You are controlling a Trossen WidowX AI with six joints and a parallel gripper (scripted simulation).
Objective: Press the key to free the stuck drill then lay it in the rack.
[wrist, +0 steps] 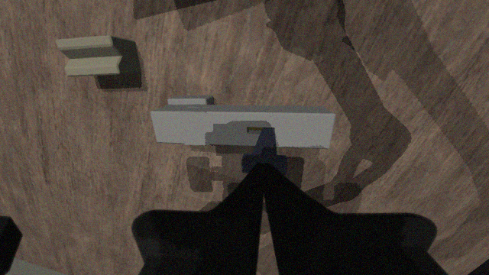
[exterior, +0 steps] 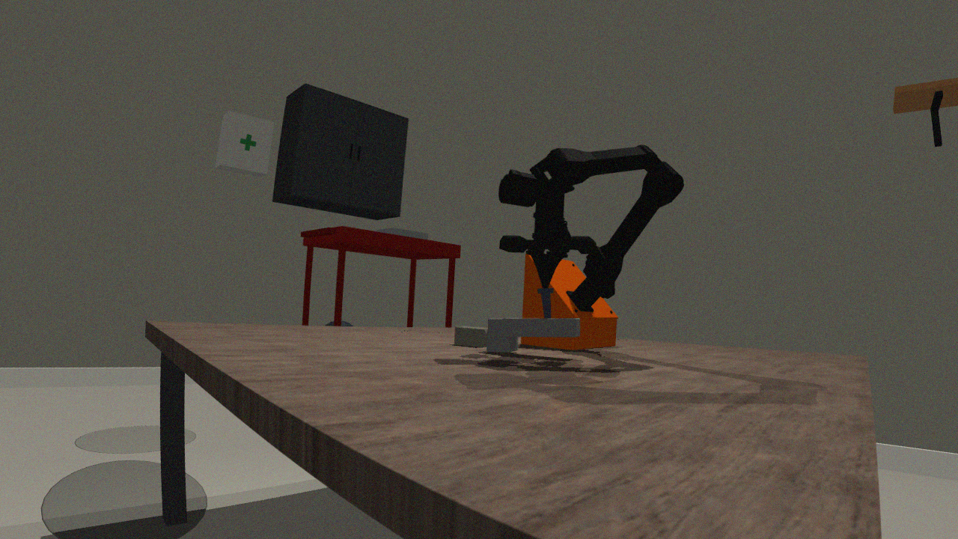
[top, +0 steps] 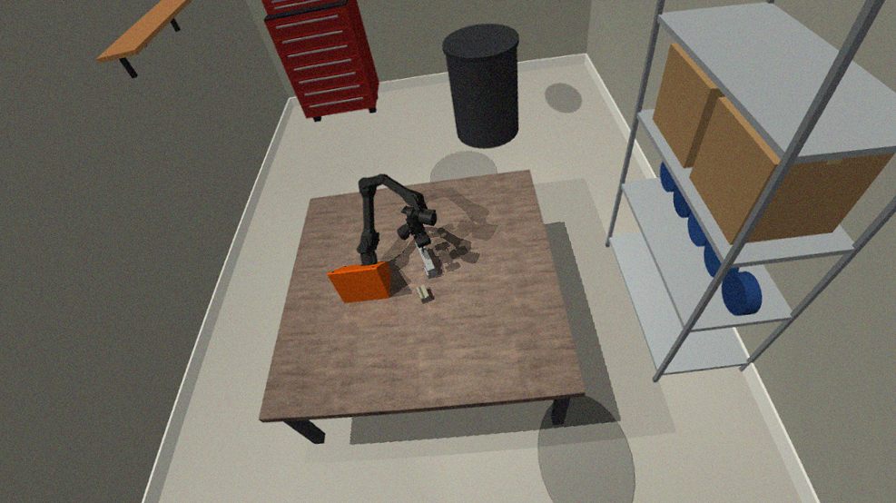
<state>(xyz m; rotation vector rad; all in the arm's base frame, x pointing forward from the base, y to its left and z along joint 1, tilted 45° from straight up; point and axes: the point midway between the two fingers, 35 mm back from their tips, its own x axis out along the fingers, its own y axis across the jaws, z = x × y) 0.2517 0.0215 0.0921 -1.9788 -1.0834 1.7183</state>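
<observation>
Now: the dark T-shaped key 30 mm below my gripper tip. From my gripper tip the other things lie so: grey block fixture (30 mm to the right, 90 mm below); yellow drill (10 mm ahead, 50 mm to the right, 80 mm below).
</observation>
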